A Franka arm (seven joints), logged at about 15 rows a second.
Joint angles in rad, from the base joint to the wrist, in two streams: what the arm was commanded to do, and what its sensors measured. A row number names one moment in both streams.
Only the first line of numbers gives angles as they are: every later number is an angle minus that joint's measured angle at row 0.
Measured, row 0: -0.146 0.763 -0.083 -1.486 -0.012 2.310 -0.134
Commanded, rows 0 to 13: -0.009 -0.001 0.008 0.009 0.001 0.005 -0.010; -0.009 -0.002 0.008 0.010 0.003 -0.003 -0.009; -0.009 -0.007 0.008 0.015 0.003 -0.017 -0.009; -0.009 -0.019 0.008 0.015 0.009 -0.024 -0.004; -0.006 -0.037 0.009 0.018 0.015 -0.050 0.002; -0.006 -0.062 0.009 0.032 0.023 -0.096 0.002; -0.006 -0.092 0.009 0.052 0.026 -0.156 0.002; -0.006 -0.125 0.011 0.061 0.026 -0.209 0.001; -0.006 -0.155 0.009 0.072 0.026 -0.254 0.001; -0.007 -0.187 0.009 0.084 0.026 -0.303 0.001; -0.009 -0.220 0.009 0.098 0.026 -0.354 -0.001; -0.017 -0.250 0.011 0.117 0.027 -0.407 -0.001; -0.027 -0.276 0.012 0.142 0.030 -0.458 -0.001; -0.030 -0.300 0.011 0.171 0.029 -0.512 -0.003
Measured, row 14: -0.004 -0.218 0.001 0.125 0.013 -0.380 0.001
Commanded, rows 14 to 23: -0.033 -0.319 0.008 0.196 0.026 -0.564 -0.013; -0.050 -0.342 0.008 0.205 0.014 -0.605 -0.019; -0.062 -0.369 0.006 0.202 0.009 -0.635 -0.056; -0.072 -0.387 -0.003 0.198 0.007 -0.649 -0.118; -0.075 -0.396 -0.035 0.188 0.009 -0.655 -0.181; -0.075 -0.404 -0.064 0.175 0.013 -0.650 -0.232; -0.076 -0.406 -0.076 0.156 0.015 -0.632 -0.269; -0.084 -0.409 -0.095 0.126 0.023 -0.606 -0.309; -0.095 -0.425 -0.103 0.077 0.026 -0.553 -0.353; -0.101 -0.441 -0.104 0.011 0.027 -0.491 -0.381
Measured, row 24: -0.079 -0.392 -0.094 0.157 0.012 -0.616 -0.278
